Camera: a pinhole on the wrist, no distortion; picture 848 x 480 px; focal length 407.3 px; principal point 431.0 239.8 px. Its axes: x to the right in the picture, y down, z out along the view. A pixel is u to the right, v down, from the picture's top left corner.
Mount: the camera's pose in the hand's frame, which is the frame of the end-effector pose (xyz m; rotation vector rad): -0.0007 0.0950 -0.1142 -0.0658 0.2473 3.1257
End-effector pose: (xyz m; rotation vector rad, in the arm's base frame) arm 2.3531 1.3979 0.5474 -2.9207 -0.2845 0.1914
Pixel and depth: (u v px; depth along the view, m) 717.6 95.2 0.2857
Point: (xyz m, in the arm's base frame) 2.1679 1.1501 0.3807
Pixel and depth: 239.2 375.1 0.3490
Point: 2.4658 1.4417 0.2759
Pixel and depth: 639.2 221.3 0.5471
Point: 2.0349 1.2143 0.1386
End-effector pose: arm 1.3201 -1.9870 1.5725 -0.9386 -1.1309 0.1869
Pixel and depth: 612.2 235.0 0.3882
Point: 1.0674 -1.8527 1.3537
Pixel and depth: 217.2 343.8 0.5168
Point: 1.0906 -1.5861 1.7546
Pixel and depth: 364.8 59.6 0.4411
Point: 1.2128 -1.5755 1.3837
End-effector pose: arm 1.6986 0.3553 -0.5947 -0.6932 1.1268 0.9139
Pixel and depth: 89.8 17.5 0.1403
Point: 1.5540 0.4891 -0.6995
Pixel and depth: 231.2 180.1 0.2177
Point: 1.6169 0.5403 -0.6606
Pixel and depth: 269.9 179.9 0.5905
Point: 1.6977 0.9296 -0.6606
